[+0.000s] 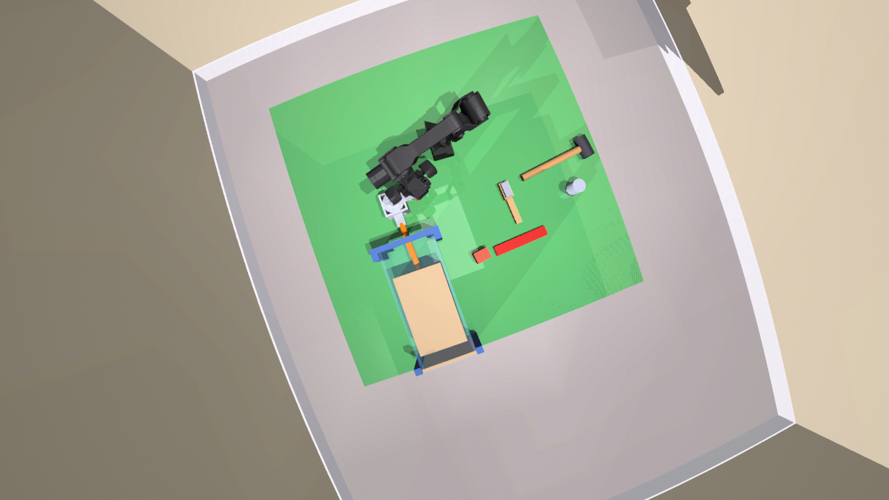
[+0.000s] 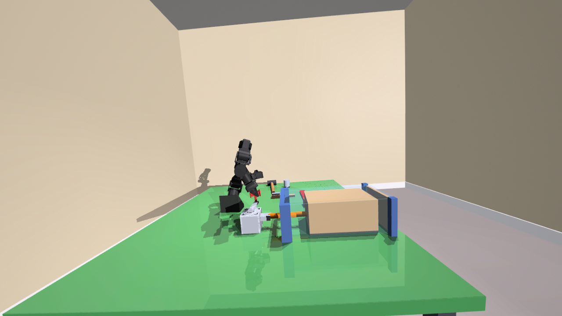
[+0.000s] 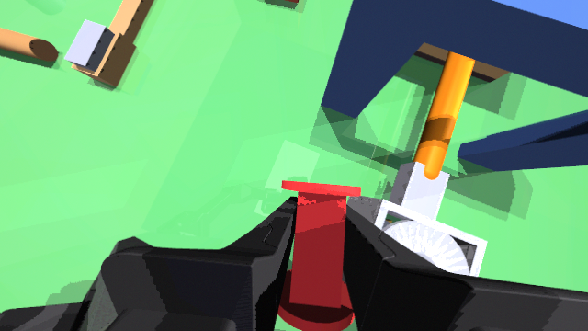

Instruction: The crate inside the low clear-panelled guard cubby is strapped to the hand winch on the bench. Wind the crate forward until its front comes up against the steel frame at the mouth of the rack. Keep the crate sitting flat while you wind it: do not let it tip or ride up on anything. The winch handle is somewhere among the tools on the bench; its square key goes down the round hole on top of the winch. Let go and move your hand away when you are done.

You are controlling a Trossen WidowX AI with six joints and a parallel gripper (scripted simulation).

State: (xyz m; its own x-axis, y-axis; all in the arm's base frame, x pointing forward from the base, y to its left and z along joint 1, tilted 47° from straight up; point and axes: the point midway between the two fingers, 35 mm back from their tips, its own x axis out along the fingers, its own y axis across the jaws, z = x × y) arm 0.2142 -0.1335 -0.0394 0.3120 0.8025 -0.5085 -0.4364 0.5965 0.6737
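The winch handle is 10 mm behind my gripper tip, 40 mm to the right of it and 30 mm below it. The rest, counted from my gripper tip: blue steel frame 150 mm ahead, 80 mm to the right, 30 mm below; then winch 20 mm behind, 120 mm to the right, 100 mm below; then red knob 10 mm behind, 10 mm to the right.
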